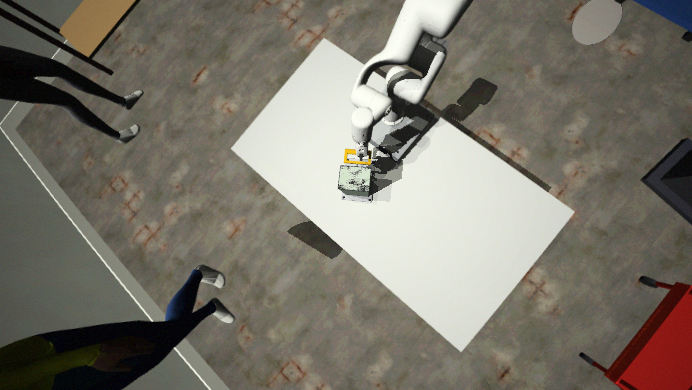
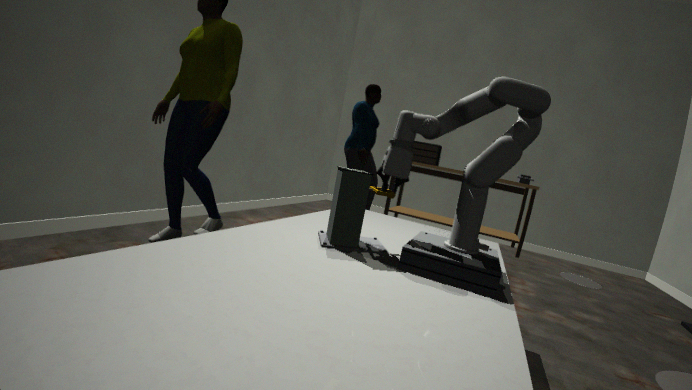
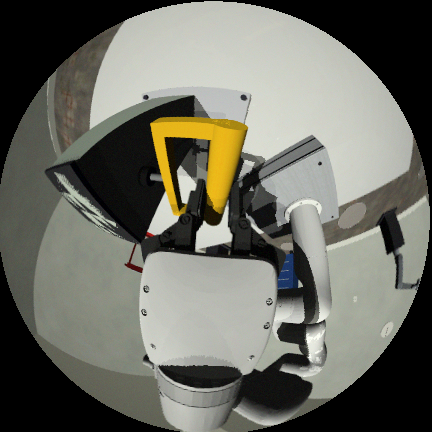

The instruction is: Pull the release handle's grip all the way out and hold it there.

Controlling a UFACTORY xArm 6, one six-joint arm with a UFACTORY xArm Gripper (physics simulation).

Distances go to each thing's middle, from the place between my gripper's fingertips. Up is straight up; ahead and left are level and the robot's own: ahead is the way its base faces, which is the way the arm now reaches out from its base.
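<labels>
Position of my gripper relative to the base plate (image 3: 211, 102): 5 cm to the right of it, 8 cm short of it, 19 cm above it.
</labels>
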